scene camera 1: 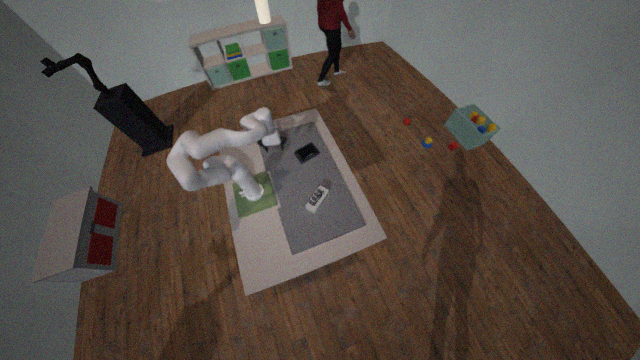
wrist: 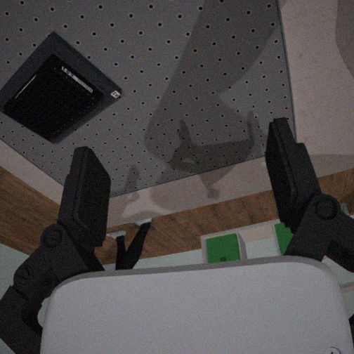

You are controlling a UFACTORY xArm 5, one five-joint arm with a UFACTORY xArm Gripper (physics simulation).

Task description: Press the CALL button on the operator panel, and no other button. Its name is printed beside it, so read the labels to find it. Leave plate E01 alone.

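Places are measured from the arm's base along level axes (x back, y right, z up), in metres.
Pixels of known places: gripper, fingertip midpoint: (scene camera 1: 274, 149); arm's base, origin of the base link: (scene camera 1: 254, 192).
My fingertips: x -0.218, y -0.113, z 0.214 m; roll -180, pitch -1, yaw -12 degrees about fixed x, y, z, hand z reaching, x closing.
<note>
Ahead of a thing's pixels: the offset from my fingertips to its top centre. Level surfaces: height alone.
The operator panel @(dy +0.314, dx -0.152, dz -0.173 m) (scene camera 1: 317, 198), a pale bar with a row of dark buttons, lies on the grey perforated board @(dz -0.229 m) (scene camera 1: 300, 235) (wrist: 150, 52). Its labels are too small to read, so I cannot tell which button is CALL. The panel does not show in the wrist view. A black square plate @(dy -0.067, dx -0.209, dz -0.203 m) (scene camera 1: 306, 152) (wrist: 55, 97) lies on the same board, with a small white label strip near one edge; I take it for plate E01. My gripper (scene camera 1: 273, 147) (wrist: 181, 149) is open and empty, above the board's far end, beside the black plate and well away from the panel.
The arm's base stands on a green mat (scene camera 1: 245, 210) at the table's side. A shelf unit (scene camera 1: 239, 31) and a person (scene camera 1: 331, 35) stand beyond the table. A dark pedestal (scene camera 1: 132, 117) and a red-fronted cabinet (scene camera 1: 62, 235) stand left. A bin (scene camera 1: 462, 131) with balls stands right.
</note>
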